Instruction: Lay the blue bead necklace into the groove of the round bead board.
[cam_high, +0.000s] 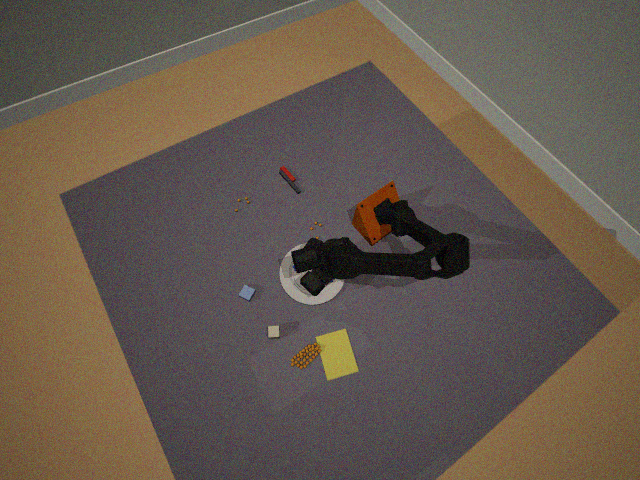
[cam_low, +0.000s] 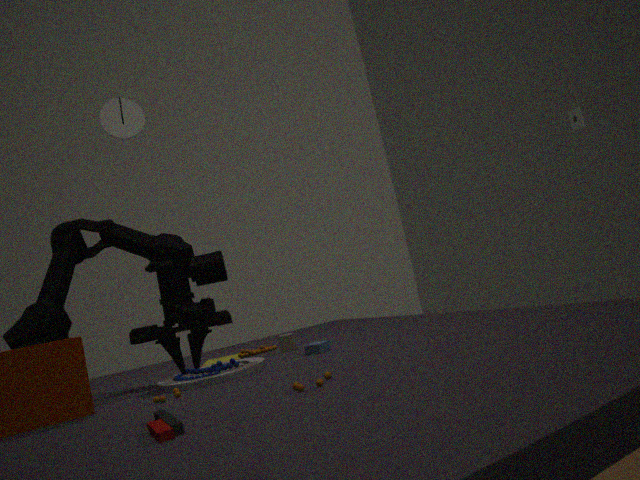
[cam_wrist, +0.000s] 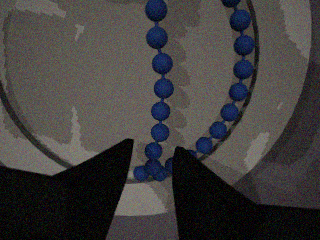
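Right now my gripper tip is 3 cm short of the round white bead board, 4 cm to the left of it and 1 cm above it. The rest, counted from my gripper tip: cream cube 23 cm ahead, 4 cm to the left; yellow sheet 13 cm ahead, 19 cm to the left, 1 cm below; light blue cube 22 cm ahead, 11 cm to the right, 1 cm below.
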